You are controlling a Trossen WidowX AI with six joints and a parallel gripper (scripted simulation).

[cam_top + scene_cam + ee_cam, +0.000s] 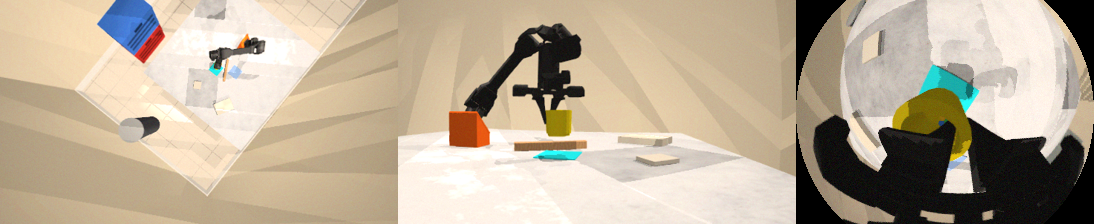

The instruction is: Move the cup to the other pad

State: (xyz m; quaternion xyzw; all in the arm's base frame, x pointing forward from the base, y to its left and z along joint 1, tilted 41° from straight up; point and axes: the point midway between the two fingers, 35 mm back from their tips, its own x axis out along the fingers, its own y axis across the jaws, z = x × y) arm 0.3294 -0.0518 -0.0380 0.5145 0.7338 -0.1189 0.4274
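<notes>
My gripper tip is 9 cm above the cyan pad, 3 cm short of it and 1 cm to the right of it. Round my gripper tip: yellow cup 2 cm ahead, 1 cm to the left; then wooden bar 10 cm to the left, 8 cm below, 3 cm behind; then green marble 2 cm to the left, 2 cm below, 1 cm ahead.
</notes>
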